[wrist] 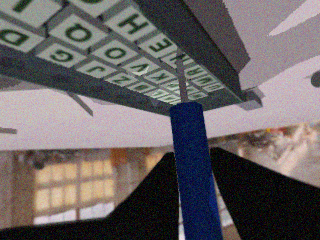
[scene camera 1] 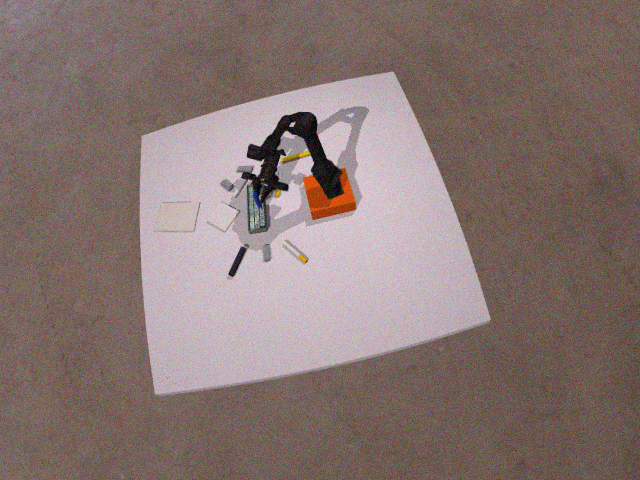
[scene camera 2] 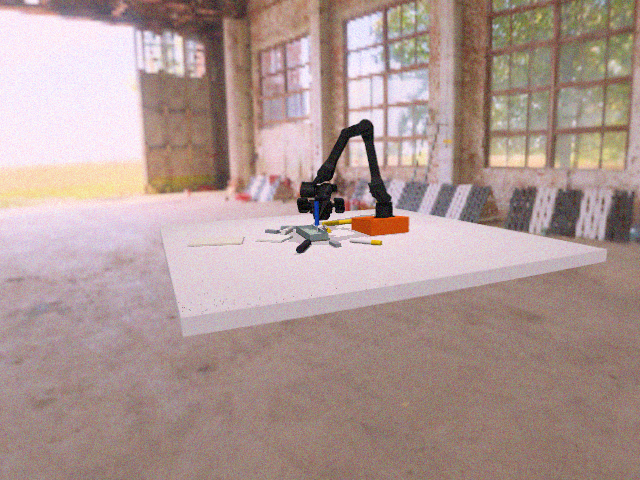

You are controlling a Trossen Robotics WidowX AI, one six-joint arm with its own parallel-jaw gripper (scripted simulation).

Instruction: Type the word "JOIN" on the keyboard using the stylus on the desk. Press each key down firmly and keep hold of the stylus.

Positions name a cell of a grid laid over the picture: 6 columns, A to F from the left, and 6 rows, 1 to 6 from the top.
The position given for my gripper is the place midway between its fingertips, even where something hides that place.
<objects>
my gripper: wrist D4; scene camera 1 C3; scene camera 2 C3
</objects>
